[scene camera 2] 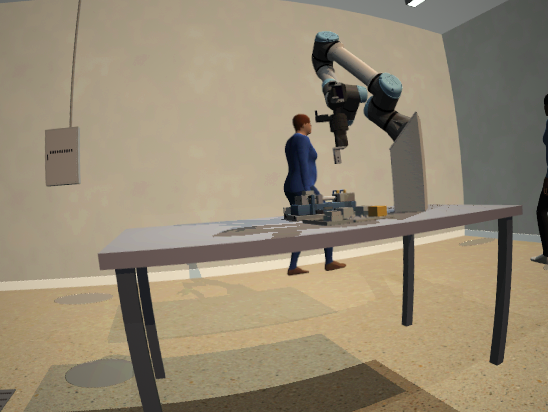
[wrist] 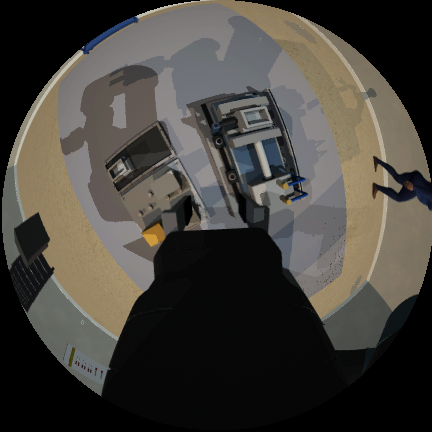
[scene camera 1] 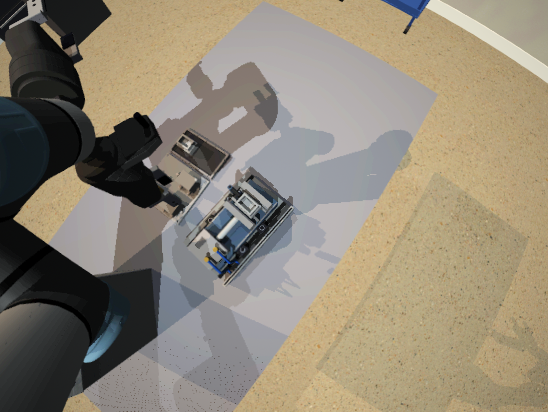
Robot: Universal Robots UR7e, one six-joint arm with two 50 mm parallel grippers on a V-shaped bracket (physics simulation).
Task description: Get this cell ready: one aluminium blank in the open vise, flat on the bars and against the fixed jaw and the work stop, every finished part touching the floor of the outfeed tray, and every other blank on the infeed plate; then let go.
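Observation:
A vise (scene camera 1: 239, 231) is part of the scene, and the wrist view (wrist: 246, 157) shows it too. A grey housing (scene camera 1: 206, 250) is there as well, and it can also be seen in the wrist view (wrist: 275, 193).

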